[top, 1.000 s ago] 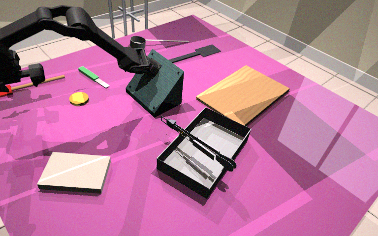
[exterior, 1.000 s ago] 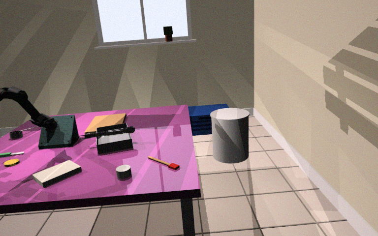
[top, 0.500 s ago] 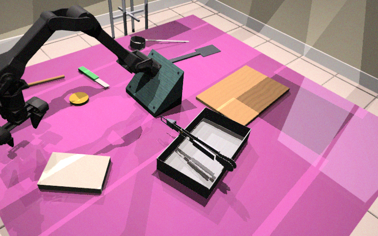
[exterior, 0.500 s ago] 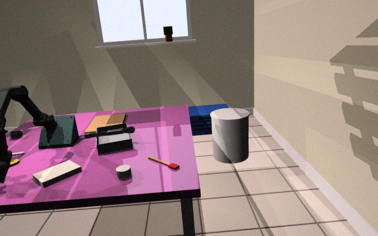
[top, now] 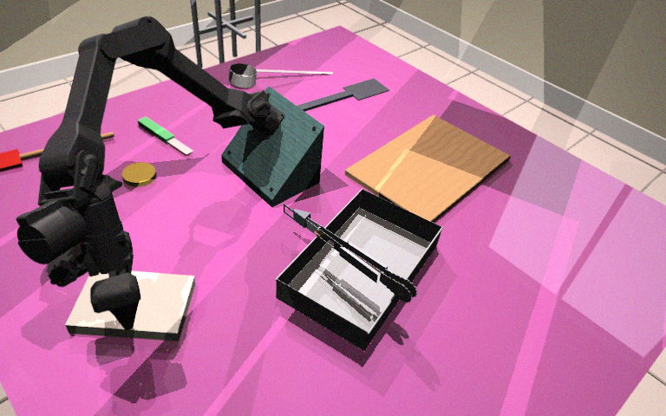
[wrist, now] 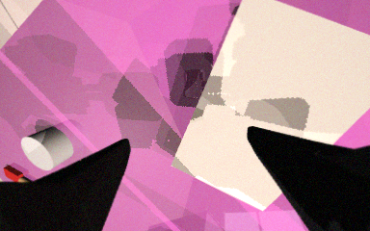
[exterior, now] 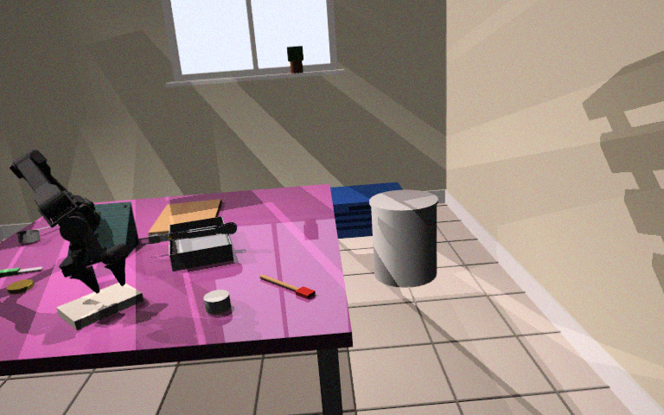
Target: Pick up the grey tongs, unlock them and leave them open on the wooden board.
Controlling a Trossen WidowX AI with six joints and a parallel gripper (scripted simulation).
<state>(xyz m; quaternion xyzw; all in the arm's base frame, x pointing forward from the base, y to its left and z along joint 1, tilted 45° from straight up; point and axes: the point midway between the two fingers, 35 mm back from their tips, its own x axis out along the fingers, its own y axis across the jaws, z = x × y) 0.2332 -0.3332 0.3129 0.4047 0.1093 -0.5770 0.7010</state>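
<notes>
My gripper tip is now 14 cm short of the roasting tin, 40 cm to the right of it and 4 cm above it. Round my gripper tip: green-handled tool: 45 cm behind, 31 cm to the left, 6 cm below; then wooden board: 1 cm ahead, 76 cm to the left, 6 cm below; then cream slab: 5 cm behind, 3 cm to the left, 5 cm below.
</notes>
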